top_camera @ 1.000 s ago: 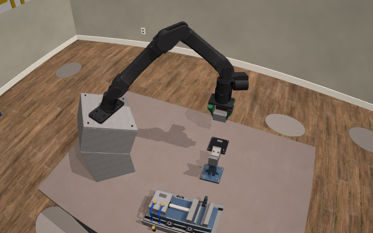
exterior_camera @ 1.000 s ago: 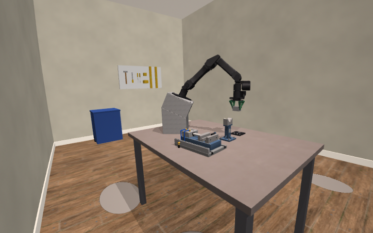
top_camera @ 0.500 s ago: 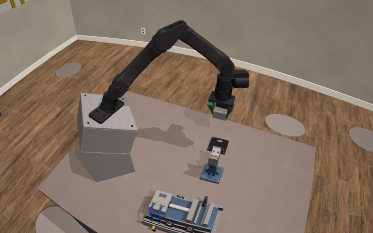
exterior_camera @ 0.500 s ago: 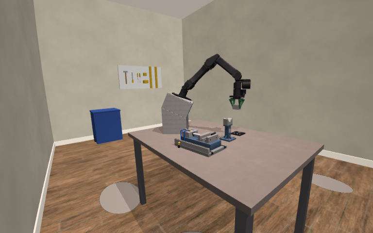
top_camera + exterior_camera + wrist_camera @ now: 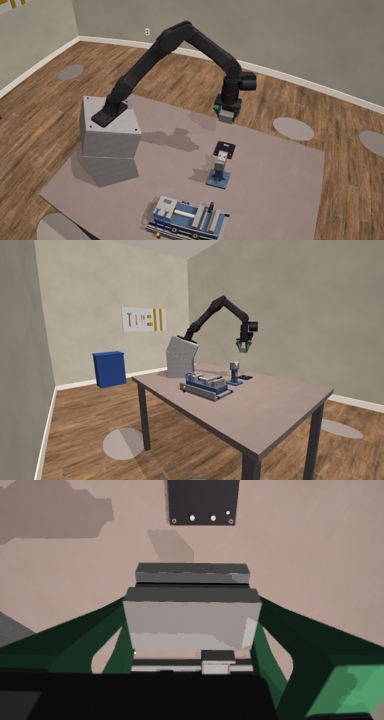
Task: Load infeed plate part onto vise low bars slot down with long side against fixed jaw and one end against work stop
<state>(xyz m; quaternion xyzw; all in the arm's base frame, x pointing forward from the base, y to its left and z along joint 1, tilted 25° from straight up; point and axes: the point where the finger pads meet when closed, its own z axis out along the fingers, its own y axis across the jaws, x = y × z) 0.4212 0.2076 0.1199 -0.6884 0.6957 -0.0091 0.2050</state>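
Right now the part is 10 mm to the left of my hand. The rest, counted from my hand: black infeed plate (10 mm ahead, 20 mm to the left, 220 mm below); then work stop rod (70 mm ahead, 360 mm to the right, 140 mm below); then piston rod (20 mm behind, 410 mm to the right, 150 mm below).
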